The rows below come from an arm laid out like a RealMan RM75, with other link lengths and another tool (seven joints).
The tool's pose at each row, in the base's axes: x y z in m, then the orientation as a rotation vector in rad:
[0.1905, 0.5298, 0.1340, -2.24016, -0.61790, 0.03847]
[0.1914, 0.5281, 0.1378, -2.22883, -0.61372, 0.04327]
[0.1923, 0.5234, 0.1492, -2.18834, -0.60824, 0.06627]
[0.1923, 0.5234, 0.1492, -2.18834, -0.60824, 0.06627]
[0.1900, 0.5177, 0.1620, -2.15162, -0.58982, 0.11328]
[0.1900, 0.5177, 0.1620, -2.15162, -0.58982, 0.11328]
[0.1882, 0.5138, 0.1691, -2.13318, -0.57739, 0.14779]
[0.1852, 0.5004, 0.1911, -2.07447, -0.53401, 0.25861]
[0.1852, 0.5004, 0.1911, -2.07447, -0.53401, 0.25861]
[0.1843, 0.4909, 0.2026, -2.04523, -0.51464, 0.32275]
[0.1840, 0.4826, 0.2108, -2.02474, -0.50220, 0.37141]
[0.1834, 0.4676, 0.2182, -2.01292, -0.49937, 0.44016]
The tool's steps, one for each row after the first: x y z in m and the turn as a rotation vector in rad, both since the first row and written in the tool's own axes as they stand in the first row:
[0.0007, -0.0014, -0.0040, 0.01243, -0.00001, 0.00211]
[0.0013, -0.0064, -0.0152, 0.05611, -0.00778, 0.00496]
[0.0013, -0.0064, -0.0152, 0.05611, -0.00778, 0.00496]
[-0.0011, -0.0133, -0.0274, 0.10254, -0.02904, 0.02553]
[-0.0011, -0.0133, -0.0274, 0.10254, -0.02904, 0.02553]
[-0.0033, -0.0169, -0.0346, 0.12794, -0.04674, 0.04177]
[-0.0082, -0.0262, -0.0583, 0.20744, -0.10433, 0.09748]
[-0.0082, -0.0262, -0.0583, 0.20744, -0.10433, 0.09748]
[-0.0113, -0.0294, -0.0726, 0.24630, -0.14164, 0.12707]
[-0.0138, -0.0306, -0.0839, 0.27297, -0.17152, 0.14840]
[-0.0198, -0.0277, -0.0993, 0.29039, -0.22155, 0.17093]

